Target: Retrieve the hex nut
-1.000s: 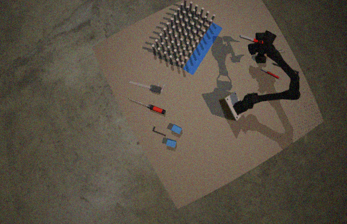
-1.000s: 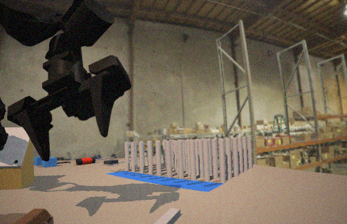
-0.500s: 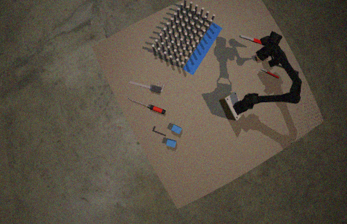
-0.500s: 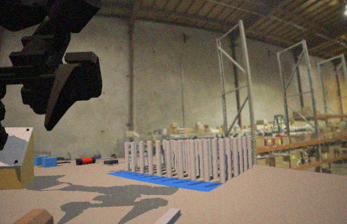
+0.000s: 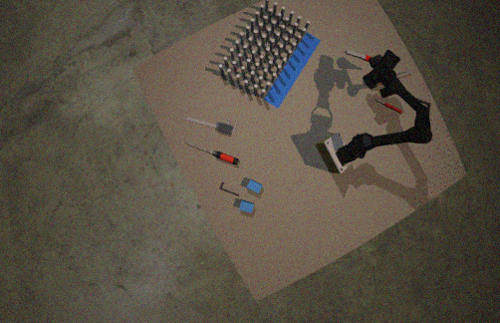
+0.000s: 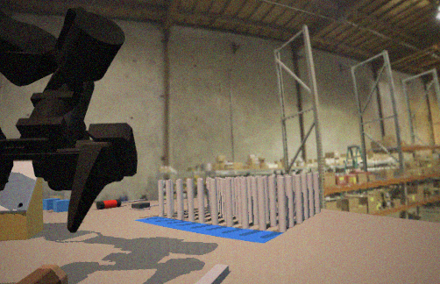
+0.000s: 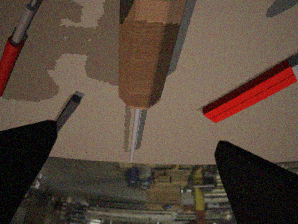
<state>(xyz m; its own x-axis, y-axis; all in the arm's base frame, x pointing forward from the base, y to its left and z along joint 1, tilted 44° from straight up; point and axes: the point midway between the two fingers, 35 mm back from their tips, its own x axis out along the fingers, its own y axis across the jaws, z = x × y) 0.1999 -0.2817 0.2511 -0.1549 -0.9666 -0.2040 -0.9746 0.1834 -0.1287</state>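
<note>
My gripper tip is now 90 mm to the left of the wooden-handled tool, 70 mm above it and 20 mm past it. The rest, counted from my gripper tip: blue taped strip 340 mm to the left, 260 mm ahead, 80 mm below.
</note>
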